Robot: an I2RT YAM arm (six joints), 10 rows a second.
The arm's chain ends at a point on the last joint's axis. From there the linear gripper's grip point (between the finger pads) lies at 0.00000 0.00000 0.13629 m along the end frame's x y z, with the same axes.
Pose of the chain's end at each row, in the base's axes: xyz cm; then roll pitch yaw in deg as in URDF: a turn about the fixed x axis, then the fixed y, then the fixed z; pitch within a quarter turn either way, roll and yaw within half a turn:
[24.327 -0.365 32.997 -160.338 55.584 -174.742]
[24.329 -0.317 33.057 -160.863 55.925 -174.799]
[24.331 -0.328 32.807 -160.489 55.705 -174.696]
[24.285 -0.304 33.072 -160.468 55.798 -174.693]
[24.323 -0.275 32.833 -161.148 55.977 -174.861]
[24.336 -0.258 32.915 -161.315 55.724 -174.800]
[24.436 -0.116 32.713 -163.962 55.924 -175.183]
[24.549 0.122 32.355 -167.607 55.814 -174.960]
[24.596 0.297 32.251 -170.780 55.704 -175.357]
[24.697 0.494 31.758 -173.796 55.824 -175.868]
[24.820 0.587 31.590 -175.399 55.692 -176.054]
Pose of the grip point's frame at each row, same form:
[35.290 -3.961 25.743 -160.338 55.584 -174.742]
[35.355 -3.800 25.843 -160.863 55.925 -174.799]
[35.319 -3.879 25.569 -160.489 55.705 -174.696]
[35.284 -3.859 25.852 -160.468 55.798 -174.693]
[35.364 -3.704 25.616 -161.148 55.977 -174.861]
[35.356 -3.639 25.644 -161.315 55.724 -174.800]
[35.563 -2.957 25.374 -163.962 55.924 -175.183]
[35.775 -1.824 24.876 -167.607 55.814 -174.960]
[35.850 -0.980 24.671 -170.780 55.704 -175.357]
[35.983 -0.167 24.147 -173.796 55.824 -175.868]
[36.090 0.269 23.933 -175.399 55.692 -176.054]

